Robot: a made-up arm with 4 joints.
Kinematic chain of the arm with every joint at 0, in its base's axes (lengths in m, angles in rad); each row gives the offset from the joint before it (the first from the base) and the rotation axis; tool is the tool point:
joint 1: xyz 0 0 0.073 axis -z
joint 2: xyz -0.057 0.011 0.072 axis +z
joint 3: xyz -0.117 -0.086 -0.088 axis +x
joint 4: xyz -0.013 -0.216 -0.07 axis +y
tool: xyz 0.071 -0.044 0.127
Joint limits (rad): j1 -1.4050..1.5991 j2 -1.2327..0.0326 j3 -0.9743..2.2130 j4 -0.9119..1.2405
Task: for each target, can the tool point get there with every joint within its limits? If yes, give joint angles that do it. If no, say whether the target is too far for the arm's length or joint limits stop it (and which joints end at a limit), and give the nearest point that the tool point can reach.
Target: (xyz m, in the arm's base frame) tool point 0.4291 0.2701 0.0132
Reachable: no: joint limits stop it (at a limit: joint 1, joint 3, joint 4) | nearest point 0.1798 0.1423 -0.1895 | short by 0.346 m
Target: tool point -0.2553 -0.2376 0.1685
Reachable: yes | joints 0.1573 -0.5482 -0.6245 0.9225
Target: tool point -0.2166 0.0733 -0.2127
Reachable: yes | joints 0.3522 -0.5930 1.7650 -0.5292
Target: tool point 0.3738 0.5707 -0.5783
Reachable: no: too far | nearest point 0.1302 0.3025 -0.1861 | short by 0.534 m
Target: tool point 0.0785 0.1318 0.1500
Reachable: no: joint limits stop it (at a limit: joint 1, joint 2, joint 3) | nearest point 0.0441 0.2500 0.3112 | short by 0.203 m
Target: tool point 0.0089 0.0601 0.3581
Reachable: no: joint limits stop it (at a limit: joint 1, joint 3) | nearest point -0.1294 0.1882 0.3082 | short by 0.195 m
